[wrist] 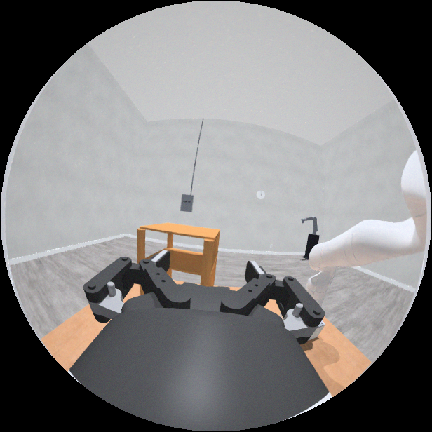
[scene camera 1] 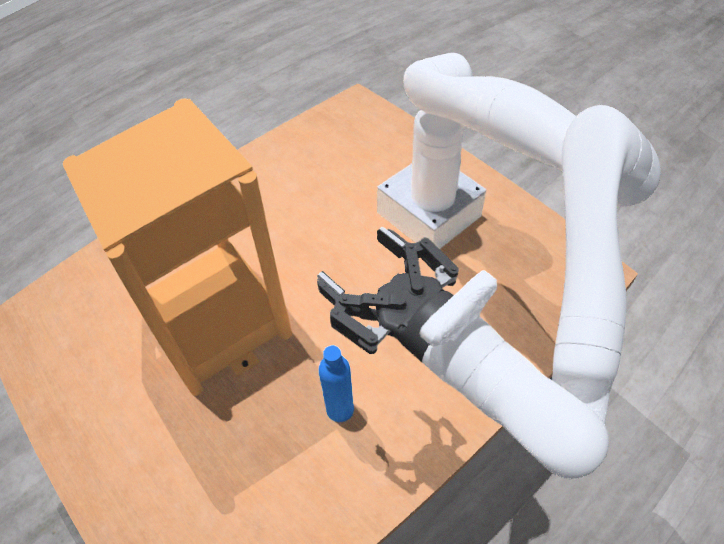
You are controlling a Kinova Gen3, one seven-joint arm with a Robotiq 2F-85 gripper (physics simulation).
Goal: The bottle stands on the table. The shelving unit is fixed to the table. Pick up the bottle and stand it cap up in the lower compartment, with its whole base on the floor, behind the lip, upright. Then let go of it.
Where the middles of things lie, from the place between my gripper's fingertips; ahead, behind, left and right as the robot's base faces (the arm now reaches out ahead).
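I see the blue bottle (scene camera 1: 334, 370), which is 310 mm below my hand, 20 mm to the right of it and 30 mm ahead of it. The orange shelving unit (scene camera 1: 159, 194) is 210 mm below my hand, and it is also 330 mm to the right of my hand and 50 mm ahead of it.
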